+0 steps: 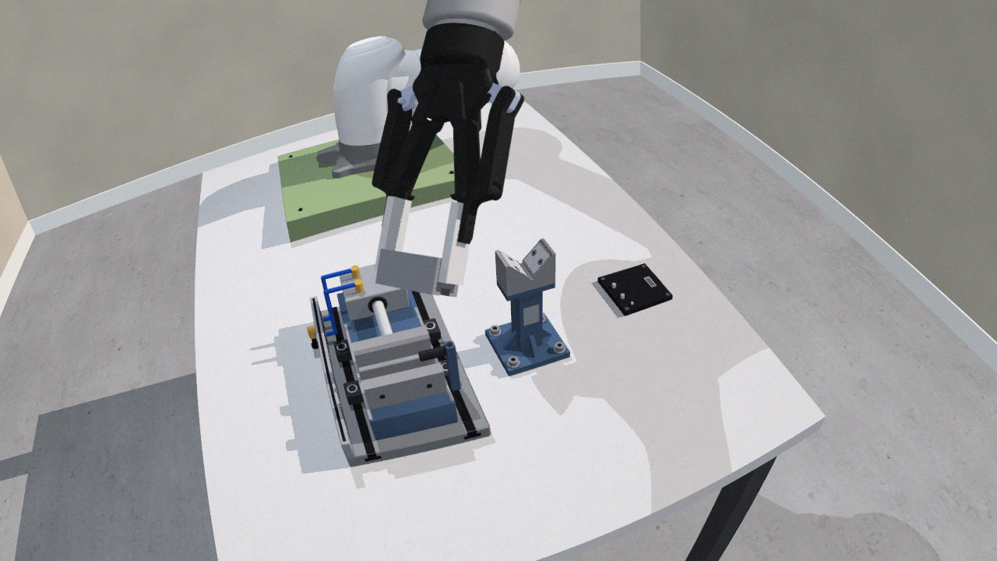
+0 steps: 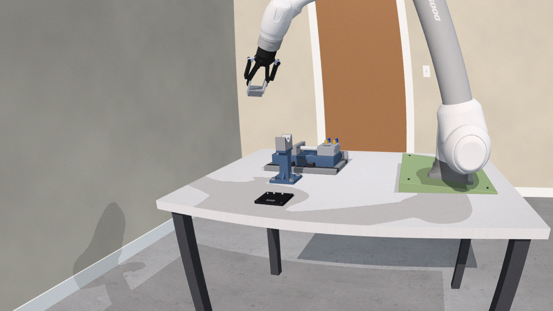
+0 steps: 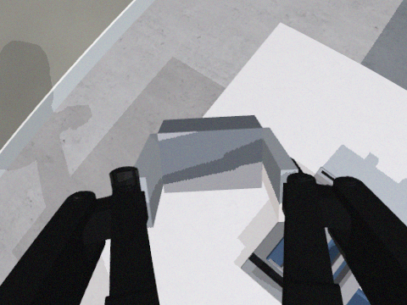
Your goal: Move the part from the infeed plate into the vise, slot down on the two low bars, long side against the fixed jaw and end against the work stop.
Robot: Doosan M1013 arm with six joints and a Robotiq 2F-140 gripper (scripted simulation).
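My gripper is now 2 cm short of the part, 1 cm to the left of it and 2 cm above it. Round my hand: work stop (12 cm behind, 1 cm to the right, 25 cm below); fixed jaw (9 cm behind, 5 cm to the right, 26 cm below); moving jaw (15 cm behind, 6 cm to the right, 26 cm below).
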